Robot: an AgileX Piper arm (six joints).
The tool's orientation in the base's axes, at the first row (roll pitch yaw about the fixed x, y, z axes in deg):
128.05, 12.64, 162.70
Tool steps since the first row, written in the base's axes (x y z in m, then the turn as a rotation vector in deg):
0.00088, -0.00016, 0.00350, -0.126, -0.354, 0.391
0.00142, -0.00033, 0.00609, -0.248, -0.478, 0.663
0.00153, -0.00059, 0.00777, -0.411, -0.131, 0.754
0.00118, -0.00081, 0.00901, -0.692, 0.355, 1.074
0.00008, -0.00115, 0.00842, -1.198, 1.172, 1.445
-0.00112, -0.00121, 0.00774, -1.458, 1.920, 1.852
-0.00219, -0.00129, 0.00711, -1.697, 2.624, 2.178
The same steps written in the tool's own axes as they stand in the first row. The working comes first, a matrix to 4 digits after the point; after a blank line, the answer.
The tool's axes in the first row as the columns of a matrix, in the base's axes (used below as rounded here):
-0.9316, 0.0188, 0.3629
0.2902, 0.6397, 0.7117
-0.2188, 0.7684, -0.6014

-0.00163, 0.00260, -0.00190, -0.071, 0.072, -0.533
-0.00275, 0.00450, -0.00338, -0.053, 0.199, -0.829
-0.00330, 0.00562, -0.00454, 0.180, 0.488, -0.696
-0.00331, 0.00643, -0.00557, 0.513, 1.039, -0.644
-0.00225, 0.00574, -0.00585, 1.140, 1.838, -0.470
-0.00100, 0.00515, -0.00592, 1.510, 2.624, -0.276
0.00011, 0.00460, -0.00599, 1.866, 3.320, -0.058

